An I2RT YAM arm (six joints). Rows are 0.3 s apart.
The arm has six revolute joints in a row. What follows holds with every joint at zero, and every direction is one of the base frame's. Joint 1 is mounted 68 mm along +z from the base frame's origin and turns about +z. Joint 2 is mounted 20 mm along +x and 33.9 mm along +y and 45.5 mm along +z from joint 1 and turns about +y. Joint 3 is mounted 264 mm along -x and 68.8 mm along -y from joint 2 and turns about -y. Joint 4 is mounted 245 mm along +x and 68.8 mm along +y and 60 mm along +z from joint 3 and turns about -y. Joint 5 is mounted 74 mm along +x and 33.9 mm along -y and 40.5 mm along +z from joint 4 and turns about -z. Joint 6 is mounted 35.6 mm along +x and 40.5 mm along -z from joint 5 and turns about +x. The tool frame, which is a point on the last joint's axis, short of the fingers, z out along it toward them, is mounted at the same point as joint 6; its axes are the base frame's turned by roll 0, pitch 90 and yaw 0 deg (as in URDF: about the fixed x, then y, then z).
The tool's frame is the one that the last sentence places.
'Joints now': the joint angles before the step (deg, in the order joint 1, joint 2, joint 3, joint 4, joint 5, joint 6). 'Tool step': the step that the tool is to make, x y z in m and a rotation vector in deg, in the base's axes. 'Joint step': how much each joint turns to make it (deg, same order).
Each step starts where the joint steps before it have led.
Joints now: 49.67 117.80 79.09 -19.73 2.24 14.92
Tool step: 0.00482 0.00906 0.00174 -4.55 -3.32 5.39
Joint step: 0.46 2.07 3.87 -2.73 2.14 -7.06
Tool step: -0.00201 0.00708 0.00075 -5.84 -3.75 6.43
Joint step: 1.03 1.14 2.25 -2.42 3.02 -8.02
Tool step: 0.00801 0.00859 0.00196 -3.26 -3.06 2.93
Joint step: 0.08 2.27 4.04 -1.68 2.46 -4.70
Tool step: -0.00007 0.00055 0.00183 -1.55 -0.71 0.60
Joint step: 0.14 0.11 0.72 -1.16 1.10 -1.17
